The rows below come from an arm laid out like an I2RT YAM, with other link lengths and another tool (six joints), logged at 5 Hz.
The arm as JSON. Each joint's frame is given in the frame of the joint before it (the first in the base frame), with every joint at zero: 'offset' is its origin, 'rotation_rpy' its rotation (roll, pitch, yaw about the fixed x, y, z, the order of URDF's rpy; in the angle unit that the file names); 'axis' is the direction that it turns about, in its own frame. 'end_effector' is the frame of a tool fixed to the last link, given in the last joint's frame.
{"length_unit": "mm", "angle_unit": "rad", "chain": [
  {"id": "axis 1", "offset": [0.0, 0.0, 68.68], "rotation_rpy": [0.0, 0.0, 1.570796], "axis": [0.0, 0.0, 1.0]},
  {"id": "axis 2", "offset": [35.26, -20.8, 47.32], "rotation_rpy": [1.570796, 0.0, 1.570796], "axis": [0.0, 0.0, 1.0]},
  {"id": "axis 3", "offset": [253.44, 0.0, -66.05], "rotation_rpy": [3.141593, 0.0, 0.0], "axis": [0.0, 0.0, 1.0]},
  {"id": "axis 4", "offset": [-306.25, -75.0, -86.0], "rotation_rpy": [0.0, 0.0, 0.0], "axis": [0.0, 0.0, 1.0]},
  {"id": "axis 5", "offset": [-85.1, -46.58, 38.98], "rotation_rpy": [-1.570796, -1.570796, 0.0], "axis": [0.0, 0.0, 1.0]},
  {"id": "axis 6", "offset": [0.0, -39.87, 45.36], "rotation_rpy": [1.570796, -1.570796, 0.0], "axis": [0.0, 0.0, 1.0]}
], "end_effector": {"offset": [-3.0, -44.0, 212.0], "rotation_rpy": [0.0, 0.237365, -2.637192]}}
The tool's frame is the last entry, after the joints.
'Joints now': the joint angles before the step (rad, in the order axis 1, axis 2, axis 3, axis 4, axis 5, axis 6). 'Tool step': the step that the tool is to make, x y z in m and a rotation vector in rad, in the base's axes. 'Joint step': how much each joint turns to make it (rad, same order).
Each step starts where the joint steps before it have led.
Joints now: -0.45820 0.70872 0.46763 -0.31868 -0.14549 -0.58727
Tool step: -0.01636 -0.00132 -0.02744 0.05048 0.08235 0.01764
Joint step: -0.06288 0.01332 0.00961 -0.10034 -0.06920 -0.04211
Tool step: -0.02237 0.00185 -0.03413 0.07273 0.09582 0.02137
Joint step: -0.07688 0.02725 0.00783 -0.11552 -0.08024 -0.05939
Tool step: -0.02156 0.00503 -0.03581 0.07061 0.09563 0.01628
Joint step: -0.05590 0.05154 0.00207 -0.08736 -0.04756 -0.05705
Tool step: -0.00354 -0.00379 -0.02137 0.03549 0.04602 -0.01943
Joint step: -0.00881 0.08127 0.00909 0.01714 0.00613 0.00920
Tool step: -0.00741 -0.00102 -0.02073 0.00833 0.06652 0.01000
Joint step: -0.00096 0.07212 0.01410 -0.00870 0.02367 -0.02874
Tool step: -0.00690 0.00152 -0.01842 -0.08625 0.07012 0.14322
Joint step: -0.00650 0.04374 -0.01013 -0.00471 0.02879 -0.19277
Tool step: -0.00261 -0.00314 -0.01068 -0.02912 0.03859 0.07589
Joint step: -0.02122 0.05927 0.01684 -0.00064 0.00181 -0.11231
